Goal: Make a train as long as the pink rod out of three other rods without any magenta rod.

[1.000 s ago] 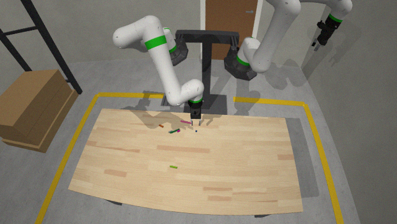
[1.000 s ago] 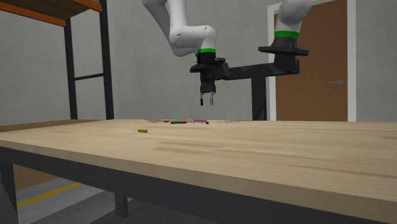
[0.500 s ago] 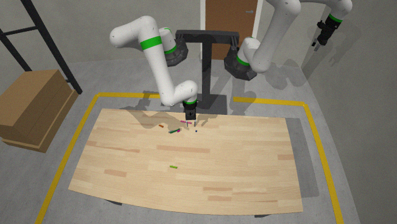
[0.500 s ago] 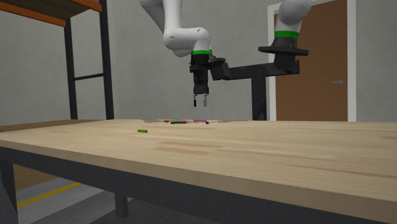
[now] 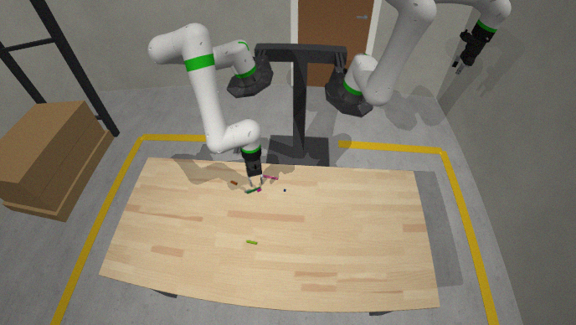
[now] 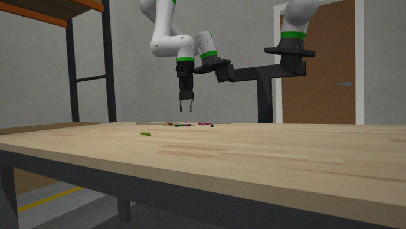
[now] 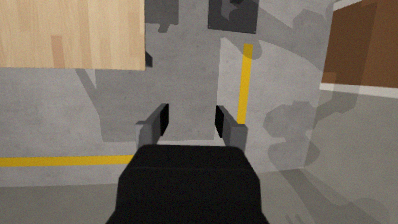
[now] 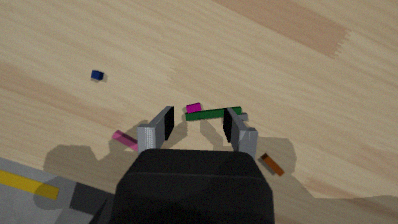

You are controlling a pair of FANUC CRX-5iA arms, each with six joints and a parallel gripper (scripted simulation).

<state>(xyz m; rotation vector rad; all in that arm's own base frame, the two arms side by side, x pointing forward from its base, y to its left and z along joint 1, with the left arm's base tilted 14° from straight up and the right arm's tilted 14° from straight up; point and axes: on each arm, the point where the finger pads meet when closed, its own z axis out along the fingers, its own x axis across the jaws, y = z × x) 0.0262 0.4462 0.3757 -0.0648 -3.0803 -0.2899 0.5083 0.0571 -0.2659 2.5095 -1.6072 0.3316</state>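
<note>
My right gripper is now 20 mm short of the grey rod, 60 mm to the left of it and 90 mm above it. Also, from my right hand: green rod (30 mm to the right, 90 mm below); then magenta rod (10 mm behind, 90 mm below); then pink rod (110 mm behind, 30 mm to the left, 90 mm below).
</note>
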